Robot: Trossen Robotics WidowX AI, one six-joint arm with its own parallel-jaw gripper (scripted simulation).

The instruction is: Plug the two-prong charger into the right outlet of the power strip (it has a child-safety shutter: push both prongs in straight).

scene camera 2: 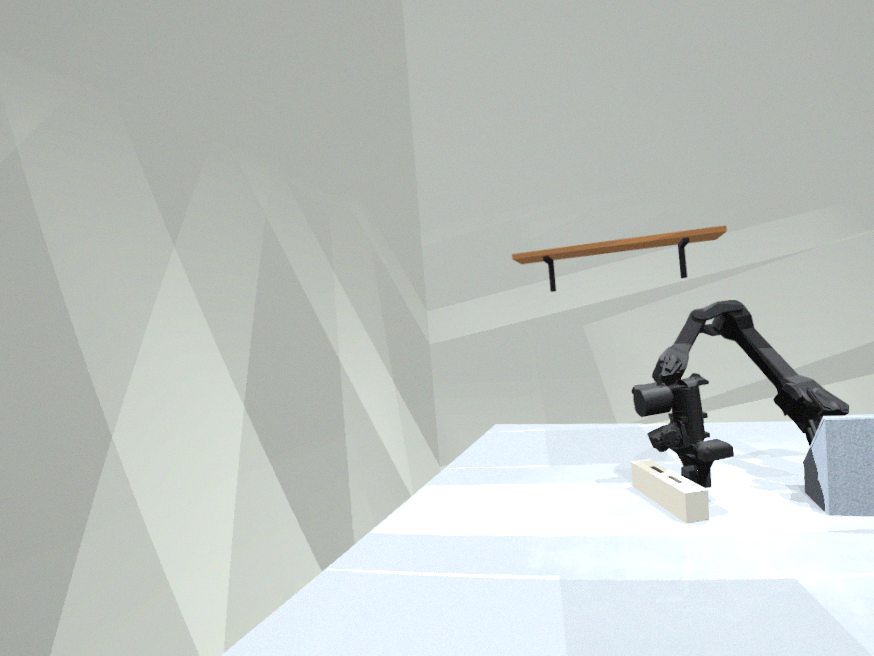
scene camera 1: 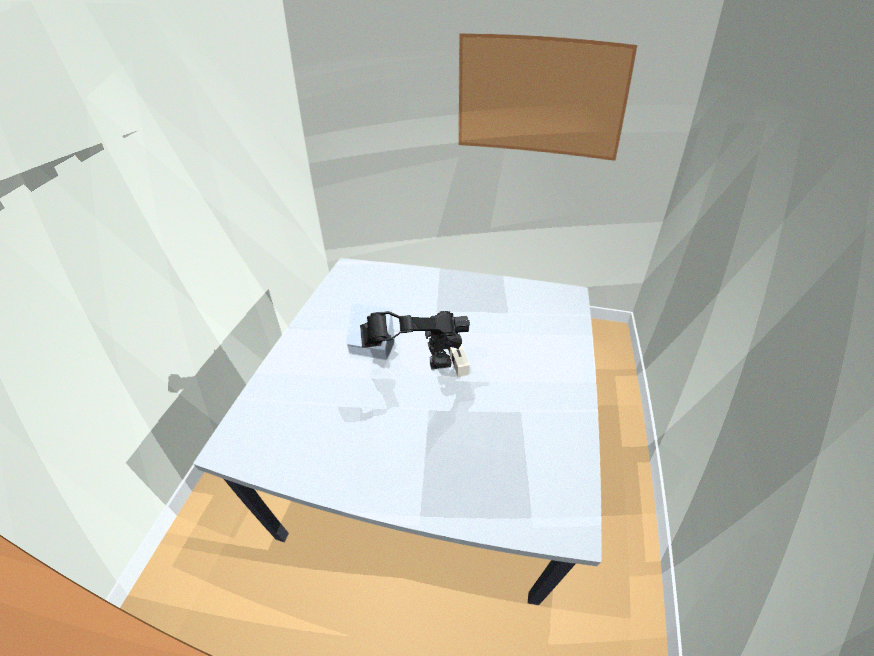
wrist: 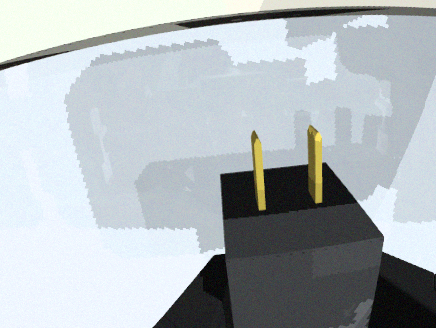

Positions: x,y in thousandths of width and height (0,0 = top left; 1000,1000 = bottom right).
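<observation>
From scene camera 2 you'd see my gripper (scene camera 2: 797,734), and scene camera 1 has the gripper too (scene camera 1: 499,554). In the wrist view there's my gripper (wrist: 648,794) again, and what it's holding is a two-prong charger (wrist: 680,736).
</observation>
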